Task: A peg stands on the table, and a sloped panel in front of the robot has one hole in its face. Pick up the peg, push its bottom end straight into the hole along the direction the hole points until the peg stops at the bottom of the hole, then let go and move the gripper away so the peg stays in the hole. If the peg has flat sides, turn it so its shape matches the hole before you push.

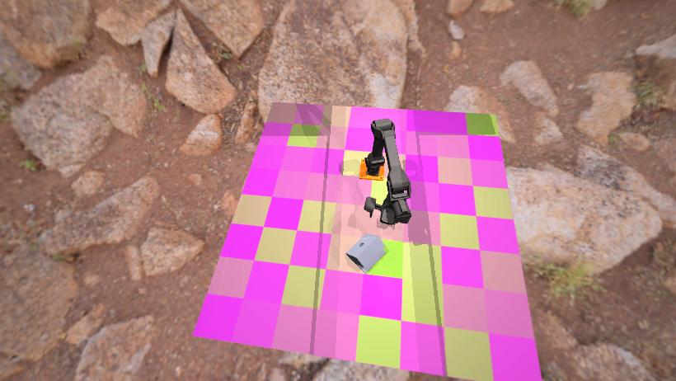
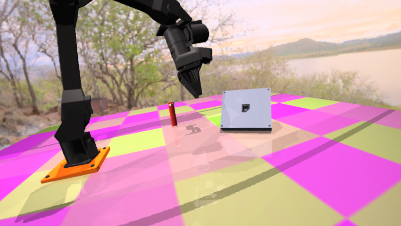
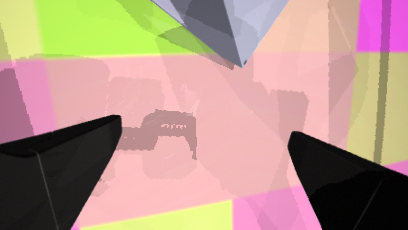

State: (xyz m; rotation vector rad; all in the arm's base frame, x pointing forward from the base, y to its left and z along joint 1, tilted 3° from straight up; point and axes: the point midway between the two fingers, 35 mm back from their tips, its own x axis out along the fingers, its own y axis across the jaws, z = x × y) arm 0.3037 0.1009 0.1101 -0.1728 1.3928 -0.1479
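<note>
Right now my gripper tip is 10 cm to the right of the red peg, 8 cm past it and 4 cm above it. From my gripper tip the other things lie so: grey sloped panel: 12 cm ahead, 6 cm below, 4 cm to the right.
</note>
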